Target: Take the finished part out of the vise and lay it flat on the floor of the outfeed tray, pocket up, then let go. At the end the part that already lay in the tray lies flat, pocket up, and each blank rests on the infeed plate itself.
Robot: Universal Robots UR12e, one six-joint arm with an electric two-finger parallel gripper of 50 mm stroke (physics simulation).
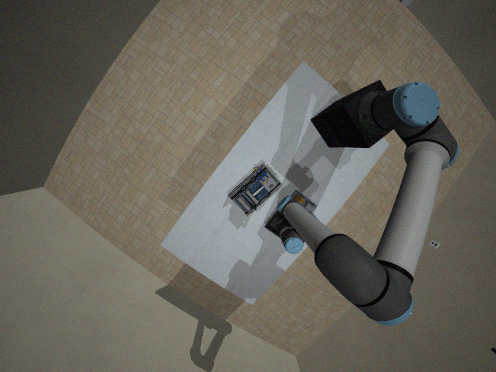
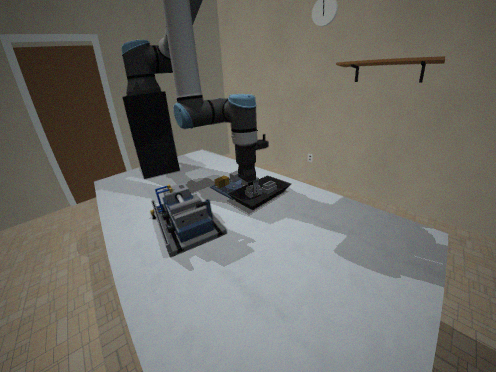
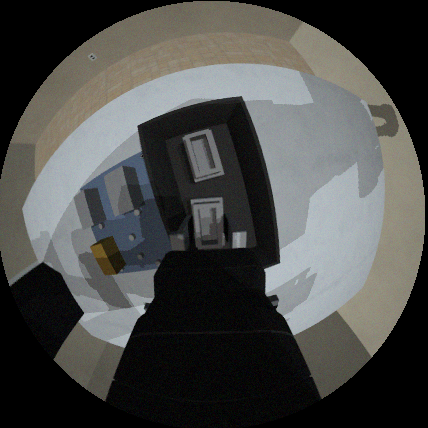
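Where they show: gripper, between the fingertips: (image 2: 253, 190) (image 3: 208, 222); arm's base, origin of its link: (image 1: 375, 113) (image 2: 144, 94).
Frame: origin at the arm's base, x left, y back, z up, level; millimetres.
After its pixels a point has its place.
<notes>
The finished part (image 3: 209, 212) {x 52, y -730, z -427 mm}, grey with a rectangular pocket facing up, is between the fingers of my gripper (image 3: 208, 222) {x 41, y -723, z -431 mm} (image 2: 254, 187) {x 41, y -723, z -431 mm}, which is shut on it. It is level inside the black outfeed tray (image 3: 261, 175) {x 68, y -807, z -431 mm} (image 2: 254, 206) {x -41, y -791, z -440 mm}, low over the floor; whether its underside touches cannot be told. The other part (image 3: 203, 155) {x 117, y -751, z -437 mm} (image 2: 270, 186) {x 108, y -764, z -430 mm} lies flat, pocket up, slightly turned, with a gap between the two. Two grey blanks (image 3: 121, 192) {x 123, y -636, z -426 mm} (image 3: 90, 206) {x 138, y -559, z -433 mm} stand on the blue infeed plate (image 3: 117, 226) {x 87, y -572, z -462 mm}. The vise (image 1: 257, 190) {x -226, y -602, z -387 mm} (image 2: 192, 220) {x -261, y -722, z -400 mm} holds no visible part.
A yellow block (image 3: 107, 256) {x 52, y -545, z -428 mm} (image 2: 221, 181) {x 33, y -543, z -432 mm} stands near the corner of the infeed plate, which has several small round pins. The plate is directly beside the tray's long wall. The tray's raised walls surround my fingers. The black robot pedestal (image 2: 152, 135) {x -44, y -92, z -228 mm} stands at the table's far end.
</notes>
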